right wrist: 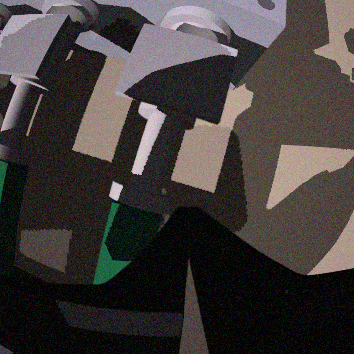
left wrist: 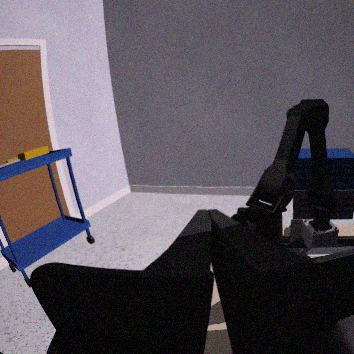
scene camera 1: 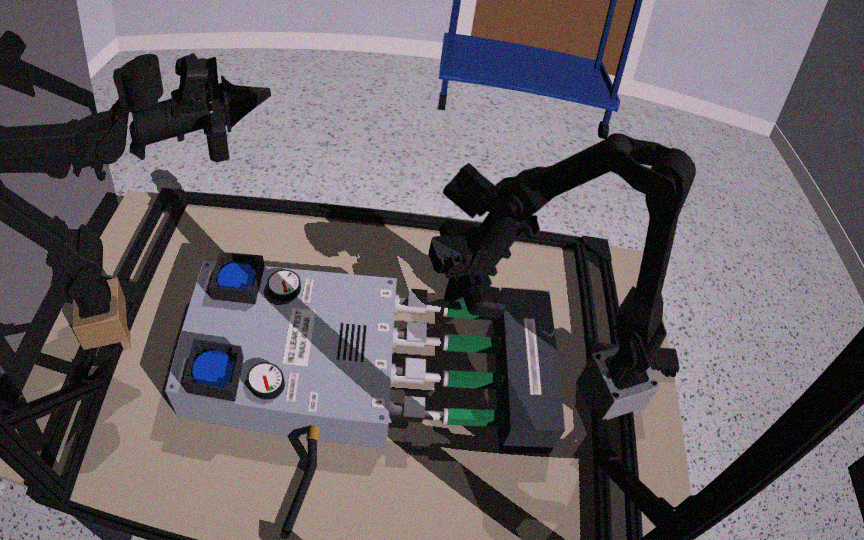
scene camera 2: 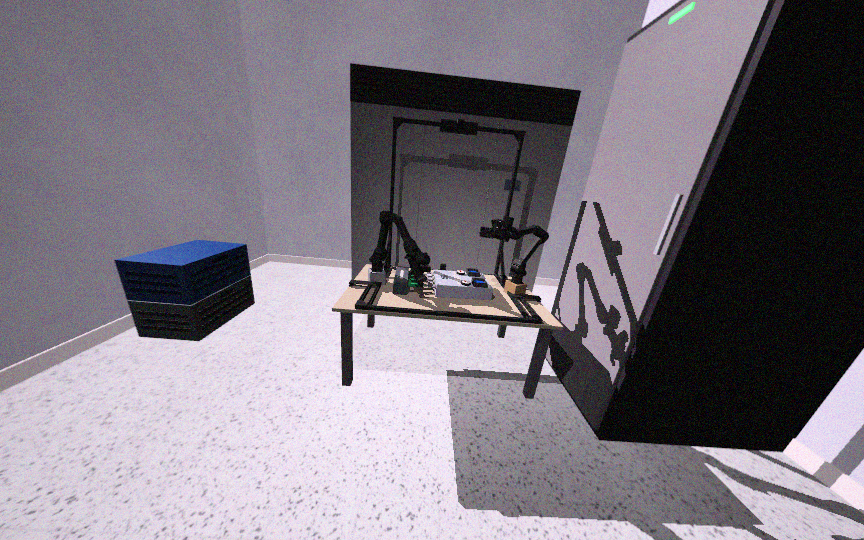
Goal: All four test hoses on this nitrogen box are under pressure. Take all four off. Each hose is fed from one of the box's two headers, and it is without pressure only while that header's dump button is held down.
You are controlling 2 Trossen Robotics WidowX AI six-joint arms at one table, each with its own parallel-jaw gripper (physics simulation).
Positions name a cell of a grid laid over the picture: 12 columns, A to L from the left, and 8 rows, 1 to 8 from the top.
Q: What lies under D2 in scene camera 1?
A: The left gripper.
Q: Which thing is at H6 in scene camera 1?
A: A dark block.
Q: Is the left gripper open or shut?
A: Shut.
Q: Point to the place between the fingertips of the left gripper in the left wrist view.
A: At H5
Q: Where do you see a grey nitrogen box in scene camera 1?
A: E6
